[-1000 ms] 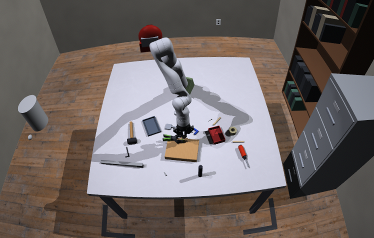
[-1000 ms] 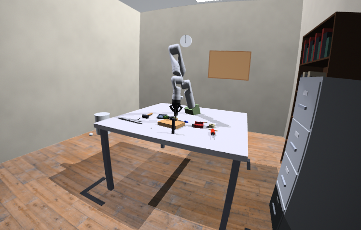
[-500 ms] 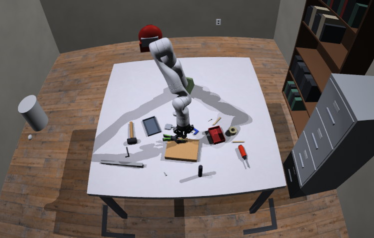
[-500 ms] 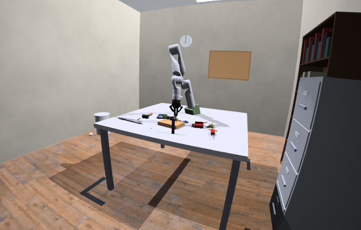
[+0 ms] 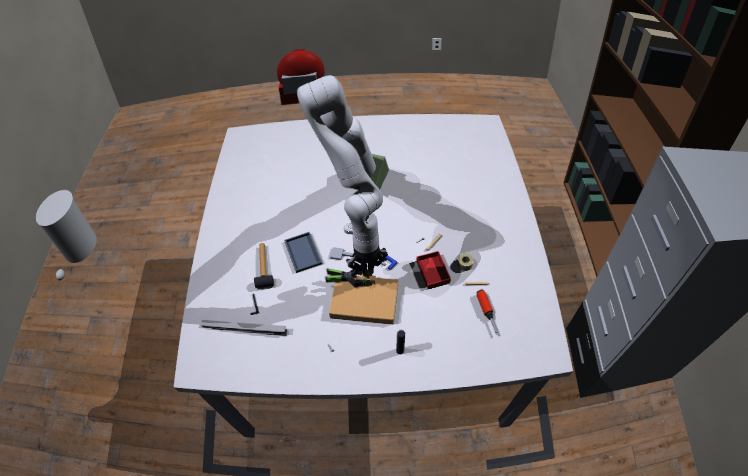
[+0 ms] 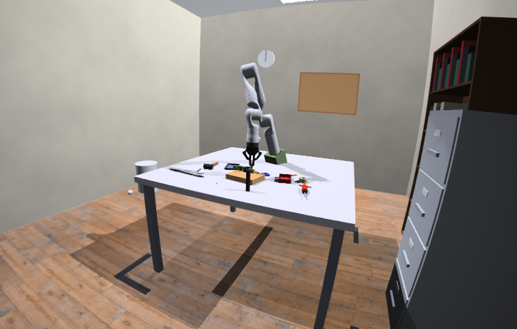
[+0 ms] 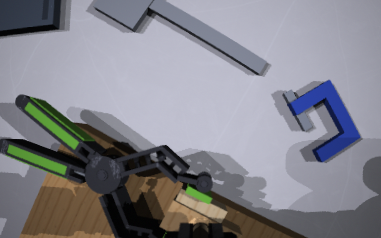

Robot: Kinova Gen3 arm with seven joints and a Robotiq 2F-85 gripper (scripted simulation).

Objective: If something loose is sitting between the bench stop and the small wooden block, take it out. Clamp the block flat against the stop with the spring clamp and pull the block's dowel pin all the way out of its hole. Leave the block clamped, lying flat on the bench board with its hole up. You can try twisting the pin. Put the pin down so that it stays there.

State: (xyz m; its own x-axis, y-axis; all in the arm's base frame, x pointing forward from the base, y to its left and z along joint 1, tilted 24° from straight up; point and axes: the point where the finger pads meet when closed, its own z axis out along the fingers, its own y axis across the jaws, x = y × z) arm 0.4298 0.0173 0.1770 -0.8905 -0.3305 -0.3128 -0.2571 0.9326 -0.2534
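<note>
Now: the round dowel pin 20 mm below my hand. Round my hand: grey t-shaped tool: 130 mm behind, 90 mm below, 70 mm to the right; then wooden bench board: 70 mm below, 50 mm ahead, 20 mm to the right; then wooden block: 50 mm below.
</note>
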